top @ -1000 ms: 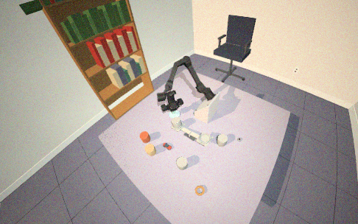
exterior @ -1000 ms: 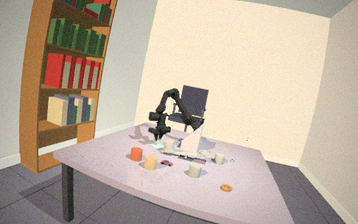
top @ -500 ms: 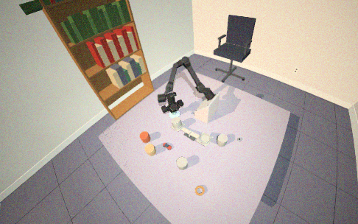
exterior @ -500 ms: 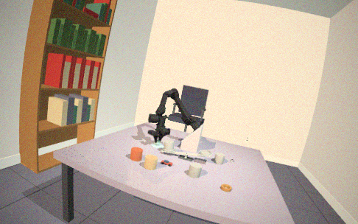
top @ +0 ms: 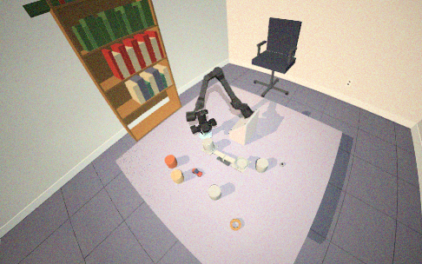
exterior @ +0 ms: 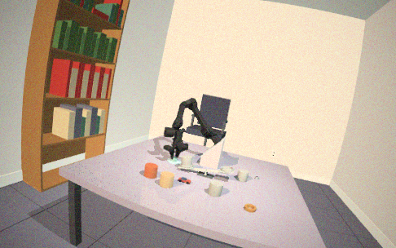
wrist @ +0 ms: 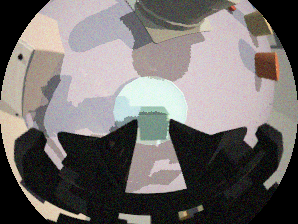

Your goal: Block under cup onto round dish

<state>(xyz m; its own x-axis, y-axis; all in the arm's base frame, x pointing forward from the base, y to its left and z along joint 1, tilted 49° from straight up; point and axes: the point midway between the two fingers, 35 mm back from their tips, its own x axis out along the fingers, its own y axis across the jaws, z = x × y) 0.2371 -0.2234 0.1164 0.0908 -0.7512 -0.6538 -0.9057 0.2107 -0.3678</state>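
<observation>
The green block lies right at my gripper tip. Round my gripper tip: orange cylinder 35 cm ahead, 2 cm above, 1 cm to the left; round dish 2 cm below; red toy car 26 cm ahead, 18 cm to the left.
</observation>
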